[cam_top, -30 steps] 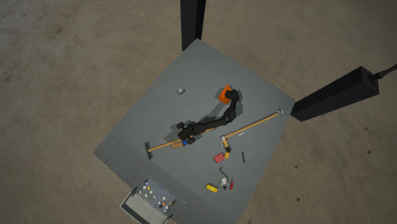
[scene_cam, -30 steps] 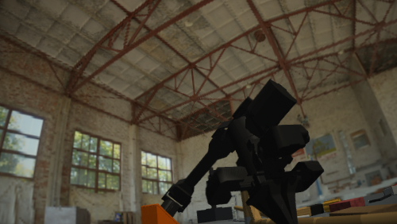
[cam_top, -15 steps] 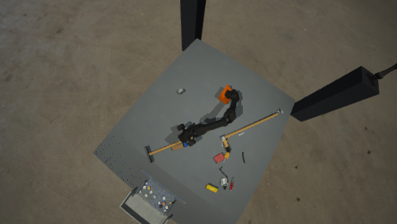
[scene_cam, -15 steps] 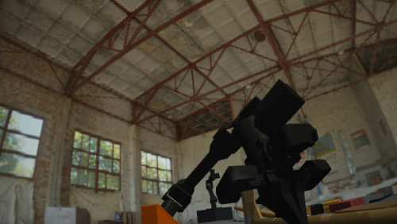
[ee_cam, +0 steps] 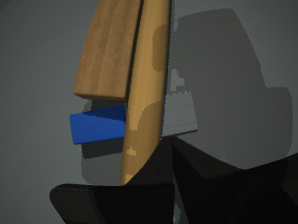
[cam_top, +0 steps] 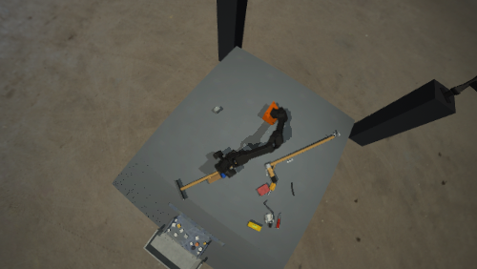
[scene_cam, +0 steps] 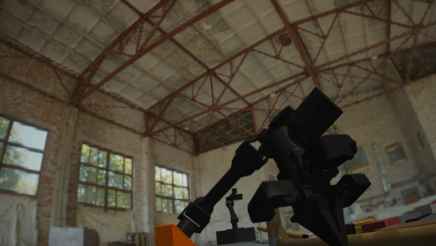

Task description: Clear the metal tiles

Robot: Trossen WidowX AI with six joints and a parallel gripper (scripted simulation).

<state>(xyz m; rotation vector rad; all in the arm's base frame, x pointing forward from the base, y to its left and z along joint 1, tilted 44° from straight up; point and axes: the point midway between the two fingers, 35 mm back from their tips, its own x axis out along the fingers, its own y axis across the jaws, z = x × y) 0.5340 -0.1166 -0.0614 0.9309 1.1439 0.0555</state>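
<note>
Now: the long scraper 50 mm above my gripper tip, 20 mm ahead of it and 10 mm to the left of it. From my gripper tip the other things lie so: red block 330 mm to the left, 20 mm behind; wooden block 80 mm ahead; blue block 30 mm ahead, 20 mm to the left, 10 mm below.
</note>
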